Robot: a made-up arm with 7 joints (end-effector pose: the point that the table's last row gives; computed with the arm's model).
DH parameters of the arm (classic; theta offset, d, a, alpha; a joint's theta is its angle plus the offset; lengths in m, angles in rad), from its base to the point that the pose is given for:
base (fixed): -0.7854 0 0.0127 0
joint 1: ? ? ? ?
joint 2: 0 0.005 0 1.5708
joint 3: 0 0.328 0.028 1.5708
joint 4: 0 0.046 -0.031 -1.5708
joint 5: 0 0.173 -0.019 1.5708
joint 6: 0 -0.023 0.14 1.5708
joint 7: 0 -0.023 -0.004 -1.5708
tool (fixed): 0 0.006 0 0
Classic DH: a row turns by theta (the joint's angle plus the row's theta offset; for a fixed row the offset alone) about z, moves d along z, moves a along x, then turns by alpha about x.
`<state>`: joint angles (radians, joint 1 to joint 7).
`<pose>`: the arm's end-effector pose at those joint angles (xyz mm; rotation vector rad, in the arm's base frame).
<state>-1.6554 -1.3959 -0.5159 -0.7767 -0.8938 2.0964 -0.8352</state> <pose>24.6 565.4 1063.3 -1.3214 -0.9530 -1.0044</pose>
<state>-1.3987 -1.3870 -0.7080 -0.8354 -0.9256 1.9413 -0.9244</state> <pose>-181.8 526.3 1074.0 -0.8275 -1.2155 -1.0313</pose>
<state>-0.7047 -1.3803 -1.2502 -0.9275 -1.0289 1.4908 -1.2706</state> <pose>-564.6 151.7 969.6 0.7027 -1.3028 -0.7472</pose>
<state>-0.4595 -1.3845 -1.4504 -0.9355 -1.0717 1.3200 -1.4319</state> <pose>-597.7 -12.0 894.0 1.2240 -1.1453 -0.5311</pose>
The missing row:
joint 1: 0.7854 0.795 -0.02 -1.5708
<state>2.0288 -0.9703 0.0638 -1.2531 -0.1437 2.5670 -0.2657</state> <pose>168.9 -351.9 1271.7 -1.4764 0.4437 -1.8469</pose>
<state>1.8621 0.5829 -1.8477 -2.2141 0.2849 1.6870 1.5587</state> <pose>296.5 75.0 1047.9 0.6816 -1.2240 -1.2784</pose>
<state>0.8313 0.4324 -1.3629 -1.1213 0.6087 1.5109 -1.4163</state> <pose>361.5 -45.5 1270.8 1.2848 0.5937 1.0583</pose>
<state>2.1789 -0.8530 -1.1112 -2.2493 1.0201 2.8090 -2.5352</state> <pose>425.7 -57.5 973.2 -1.2355 -0.2045 -2.7666</pose>
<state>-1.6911 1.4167 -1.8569 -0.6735 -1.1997 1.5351 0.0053</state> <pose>-240.1 -534.4 945.6 -0.9789 1.4378 -2.1236</pose>
